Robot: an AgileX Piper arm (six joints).
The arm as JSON. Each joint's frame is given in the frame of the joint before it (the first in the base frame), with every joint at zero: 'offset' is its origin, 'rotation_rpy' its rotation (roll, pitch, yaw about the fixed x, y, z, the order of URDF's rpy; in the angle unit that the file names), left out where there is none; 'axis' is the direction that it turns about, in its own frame. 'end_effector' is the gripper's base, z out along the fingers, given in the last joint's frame.
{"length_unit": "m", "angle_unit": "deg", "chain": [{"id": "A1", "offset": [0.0, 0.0, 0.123], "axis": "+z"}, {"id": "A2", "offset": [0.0, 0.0, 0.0], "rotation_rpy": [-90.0, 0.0, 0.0], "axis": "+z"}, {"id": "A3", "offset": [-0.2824, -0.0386, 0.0], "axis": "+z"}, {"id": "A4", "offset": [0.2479, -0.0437, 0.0], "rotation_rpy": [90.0, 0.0, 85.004], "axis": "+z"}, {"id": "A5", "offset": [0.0, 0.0, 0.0], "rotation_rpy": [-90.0, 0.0, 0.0], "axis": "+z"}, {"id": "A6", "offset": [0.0, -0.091, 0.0], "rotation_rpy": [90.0, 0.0, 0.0], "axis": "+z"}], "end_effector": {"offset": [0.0, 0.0, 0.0]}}
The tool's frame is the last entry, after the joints.
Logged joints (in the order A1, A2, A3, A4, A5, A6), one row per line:
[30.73 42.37 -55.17 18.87 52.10 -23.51]
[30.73 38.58 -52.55 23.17 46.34 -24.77]
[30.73 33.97 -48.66 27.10 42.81 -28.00]
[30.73 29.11 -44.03 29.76 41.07 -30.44]
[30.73 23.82 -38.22 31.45 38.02 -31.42]
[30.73 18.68 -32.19 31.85 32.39 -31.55]
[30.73 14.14 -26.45 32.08 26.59 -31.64]
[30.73 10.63 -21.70 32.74 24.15 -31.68]
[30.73 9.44 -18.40 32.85 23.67 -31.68]
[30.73 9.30 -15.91 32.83 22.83 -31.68]
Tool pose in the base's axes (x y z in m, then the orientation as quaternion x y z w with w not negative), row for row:
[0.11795 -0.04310 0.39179 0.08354 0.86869 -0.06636 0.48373]
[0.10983 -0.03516 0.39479 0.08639 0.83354 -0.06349 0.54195]
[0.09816 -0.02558 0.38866 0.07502 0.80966 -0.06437 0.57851]
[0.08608 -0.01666 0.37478 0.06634 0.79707 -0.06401 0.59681]
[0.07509 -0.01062 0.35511 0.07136 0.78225 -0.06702 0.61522]
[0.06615 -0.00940 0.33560 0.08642 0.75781 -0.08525 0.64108]
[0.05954 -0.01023 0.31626 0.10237 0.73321 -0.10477 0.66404]
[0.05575 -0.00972 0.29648 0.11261 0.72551 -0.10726 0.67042]
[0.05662 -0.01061 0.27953 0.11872 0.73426 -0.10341 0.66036]
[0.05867 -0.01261 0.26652 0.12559 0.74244 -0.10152 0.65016]
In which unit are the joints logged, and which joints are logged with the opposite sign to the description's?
The joints are logged in degrees. Opposite sign: A1.
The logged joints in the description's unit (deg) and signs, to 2 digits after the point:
[-30.73 42.37 -55.17 18.87 52.10 -23.51]
[-30.73 38.58 -52.55 23.17 46.34 -24.77]
[-30.73 33.97 -48.66 27.10 42.81 -28.00]
[-30.73 29.11 -44.03 29.76 41.07 -30.44]
[-30.73 23.82 -38.22 31.45 38.02 -31.42]
[-30.73 18.68 -32.19 31.85 32.39 -31.55]
[-30.73 14.14 -26.45 32.08 26.59 -31.64]
[-30.73 10.63 -21.70 32.74 24.15 -31.68]
[-30.73 9.44 -18.40 32.85 23.67 -31.68]
[-30.73 9.30 -15.91 32.83 22.83 -31.68]

